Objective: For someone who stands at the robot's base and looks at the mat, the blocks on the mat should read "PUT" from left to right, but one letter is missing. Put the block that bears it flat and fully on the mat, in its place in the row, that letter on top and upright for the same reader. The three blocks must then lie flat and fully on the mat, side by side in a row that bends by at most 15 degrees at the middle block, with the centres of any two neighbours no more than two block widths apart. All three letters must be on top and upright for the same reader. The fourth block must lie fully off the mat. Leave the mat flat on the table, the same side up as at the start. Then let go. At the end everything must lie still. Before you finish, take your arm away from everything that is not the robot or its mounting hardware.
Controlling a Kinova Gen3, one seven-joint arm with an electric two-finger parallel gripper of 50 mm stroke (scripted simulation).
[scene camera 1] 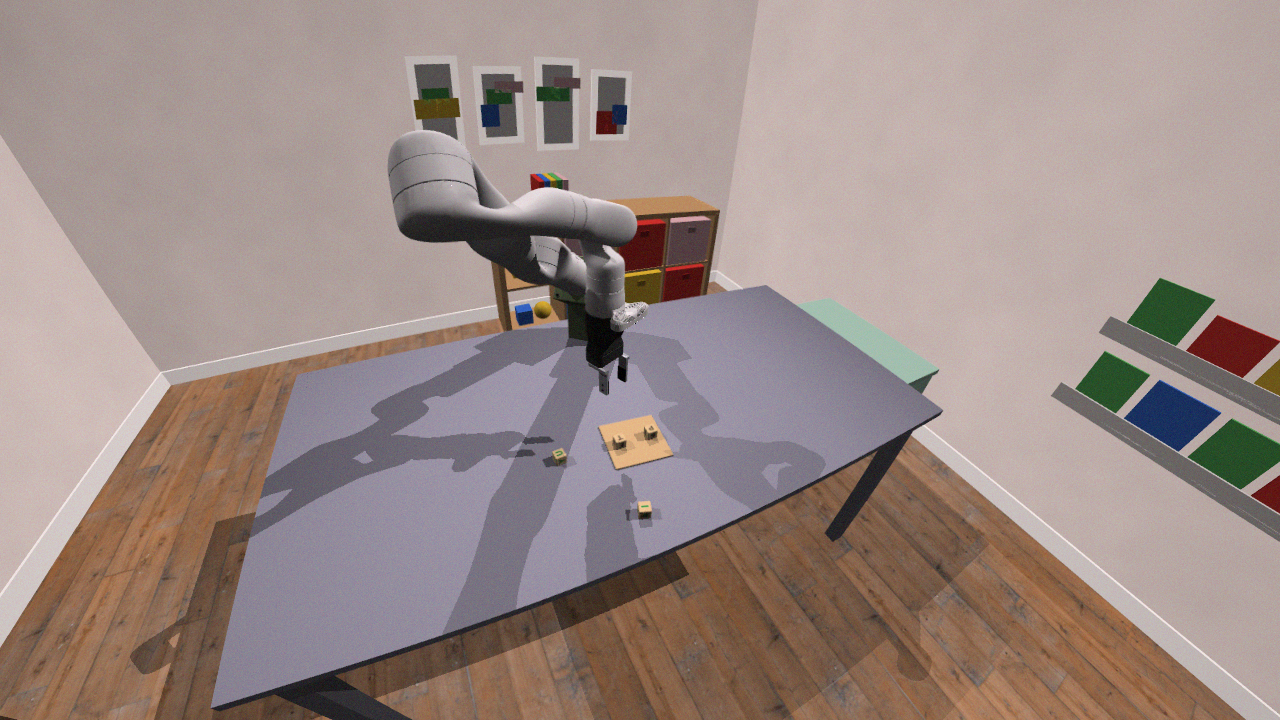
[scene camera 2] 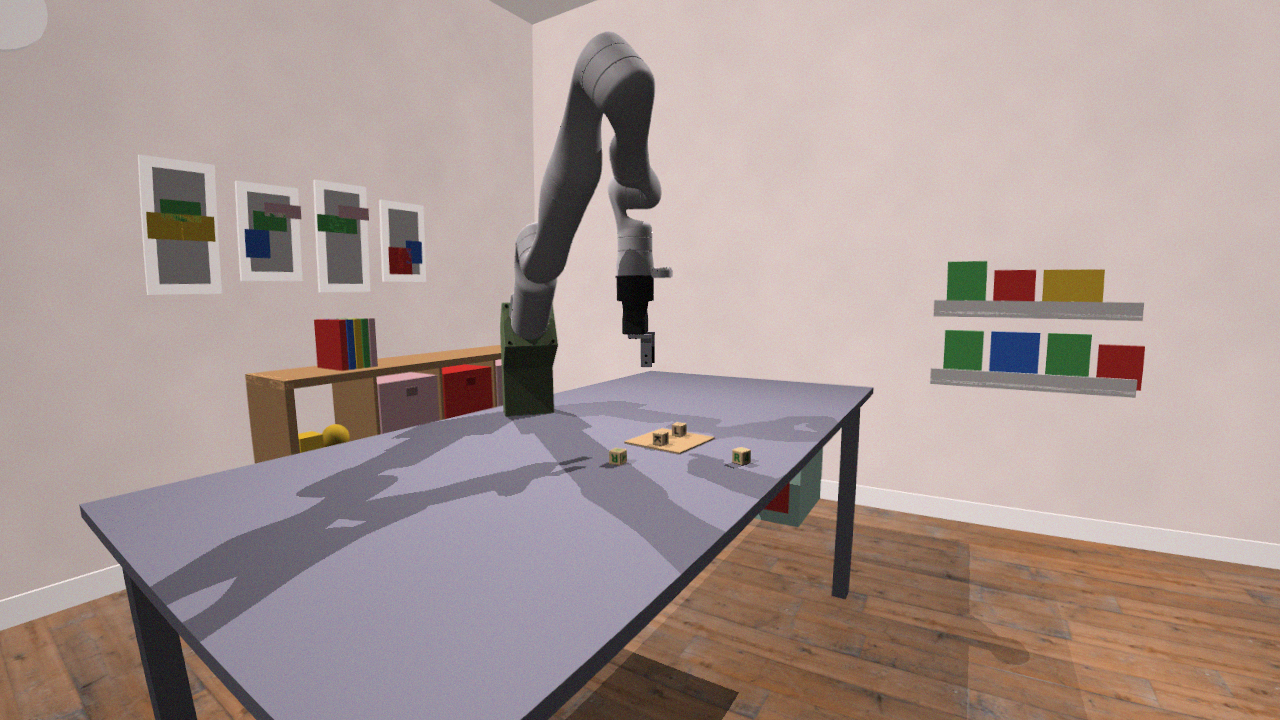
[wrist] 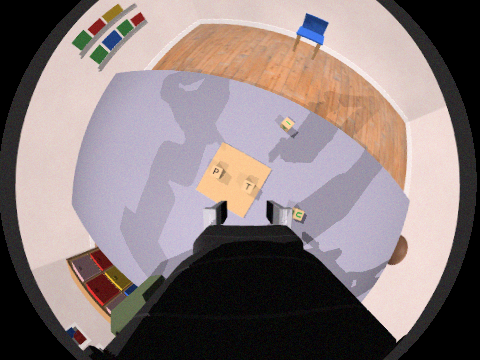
Labels:
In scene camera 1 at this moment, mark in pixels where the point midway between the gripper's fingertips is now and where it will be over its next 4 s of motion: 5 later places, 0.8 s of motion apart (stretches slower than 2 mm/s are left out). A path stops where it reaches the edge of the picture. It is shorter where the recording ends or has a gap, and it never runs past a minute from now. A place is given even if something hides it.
My gripper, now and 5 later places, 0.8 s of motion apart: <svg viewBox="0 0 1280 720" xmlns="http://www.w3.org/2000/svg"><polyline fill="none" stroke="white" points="613,386 640,414 634,480 606,484 547,443 545,440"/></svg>

